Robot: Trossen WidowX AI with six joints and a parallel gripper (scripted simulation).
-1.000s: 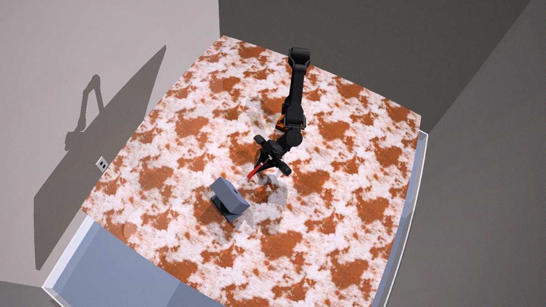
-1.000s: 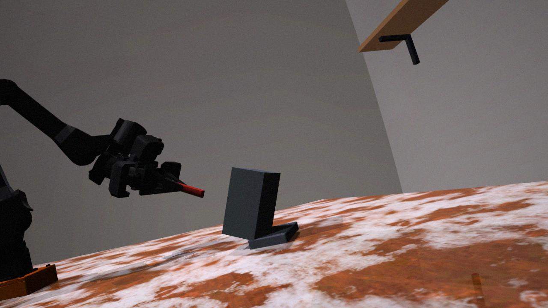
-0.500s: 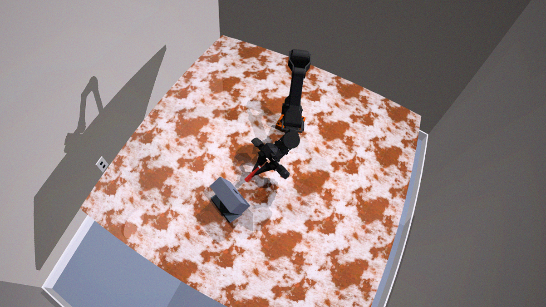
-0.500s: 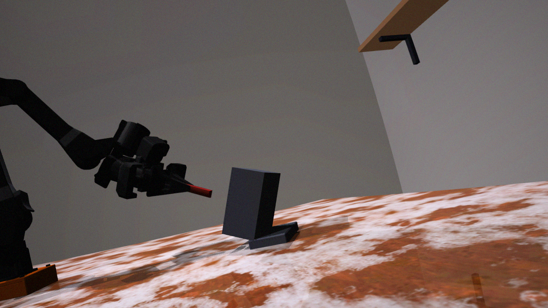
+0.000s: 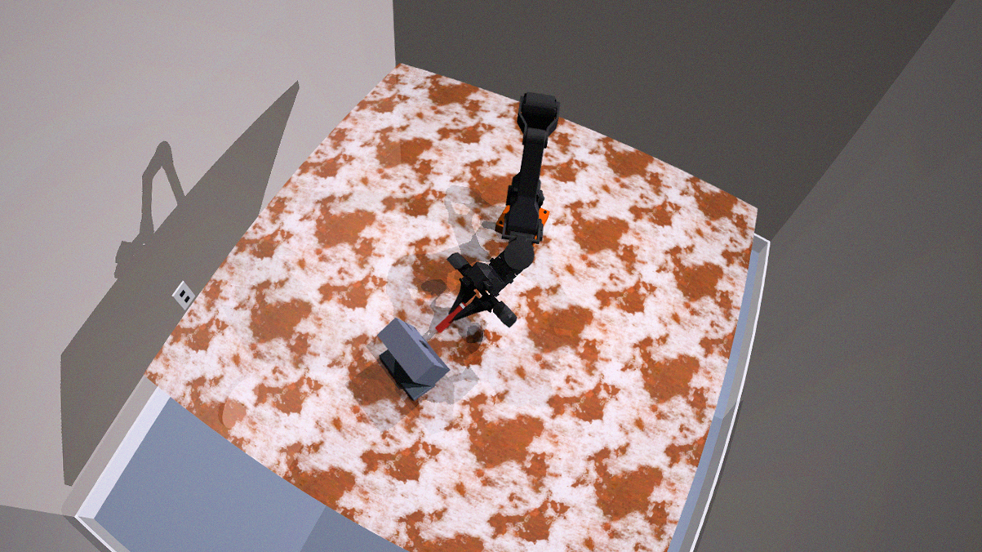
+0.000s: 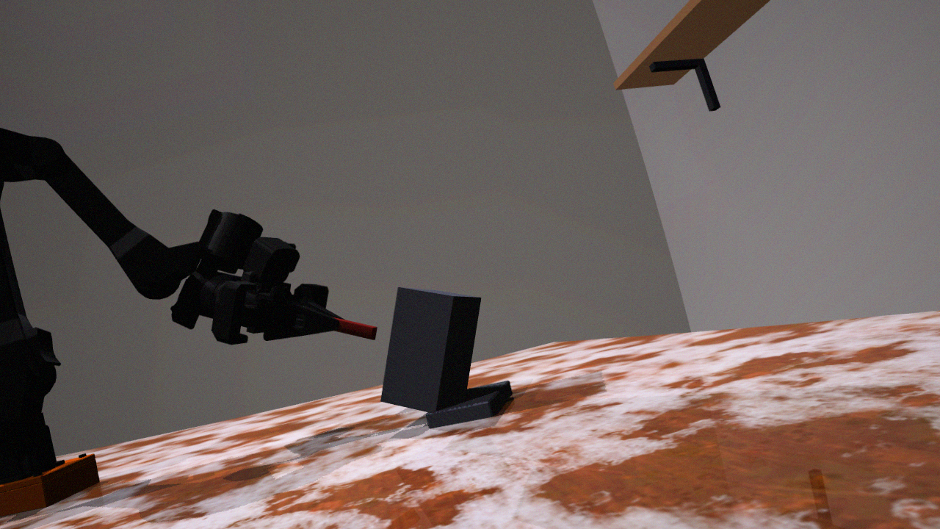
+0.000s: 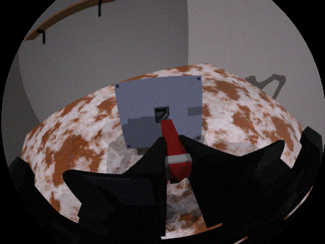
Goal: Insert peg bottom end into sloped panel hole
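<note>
Right now my gripper tip is 10 cm short of the grey sloped panel, 3 cm to the left of it and 4 cm above it. Also, from my gripper tip: peg 1 cm behind, 1 cm above.
</note>
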